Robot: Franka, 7 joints.
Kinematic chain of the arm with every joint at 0, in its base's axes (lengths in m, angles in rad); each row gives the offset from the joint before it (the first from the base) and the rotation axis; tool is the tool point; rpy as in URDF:
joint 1: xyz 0 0 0.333 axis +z
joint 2: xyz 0 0 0 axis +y
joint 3: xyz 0 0 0.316 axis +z
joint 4: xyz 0.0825 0 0 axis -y
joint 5: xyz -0.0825 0 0.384 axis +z
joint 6: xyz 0 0 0 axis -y
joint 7: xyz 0.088 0 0 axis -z
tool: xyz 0 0 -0.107 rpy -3.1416 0 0
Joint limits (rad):
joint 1: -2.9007..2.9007
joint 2: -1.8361..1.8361
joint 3: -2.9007..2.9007
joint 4: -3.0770..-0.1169
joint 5: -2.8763..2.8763
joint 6: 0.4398..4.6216
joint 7: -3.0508..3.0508
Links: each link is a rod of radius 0.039 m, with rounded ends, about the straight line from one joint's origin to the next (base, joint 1, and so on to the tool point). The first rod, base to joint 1, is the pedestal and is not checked.
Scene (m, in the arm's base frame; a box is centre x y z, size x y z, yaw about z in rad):
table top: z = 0
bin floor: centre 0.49 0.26 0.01 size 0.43 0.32 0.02 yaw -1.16
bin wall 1: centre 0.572 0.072 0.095 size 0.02 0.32 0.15 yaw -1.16
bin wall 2: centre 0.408 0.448 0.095 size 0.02 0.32 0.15 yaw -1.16
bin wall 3: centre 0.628 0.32 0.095 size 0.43 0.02 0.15 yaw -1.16
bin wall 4: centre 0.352 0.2 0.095 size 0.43 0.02 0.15 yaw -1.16
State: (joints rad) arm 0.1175 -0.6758 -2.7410 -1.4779 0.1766 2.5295 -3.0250
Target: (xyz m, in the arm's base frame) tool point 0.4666 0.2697 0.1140
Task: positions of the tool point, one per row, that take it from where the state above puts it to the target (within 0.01 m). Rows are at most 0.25 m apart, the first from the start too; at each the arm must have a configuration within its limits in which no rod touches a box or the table.
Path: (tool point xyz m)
1: -0.7250 -0.1158 0.3412
2: -0.7137 0.0815 0.3352
3: -0.6496 0.2650 0.3290
4: -0.5395 0.4205 0.3228
5: -0.3935 0.5367 0.3165
6: -0.2249 0.6059 0.3103
7: -0.0482 0.6244 0.3041
8: 0.1217 0.5931 0.2978
9: 0.2711 0.5172 0.2917
10: 0.3888 0.4055 0.2856
11: 0.4666 0.2697 0.2795
12: 0.4730 0.2718 0.1985
13: 0.4666 0.2697 0.1140

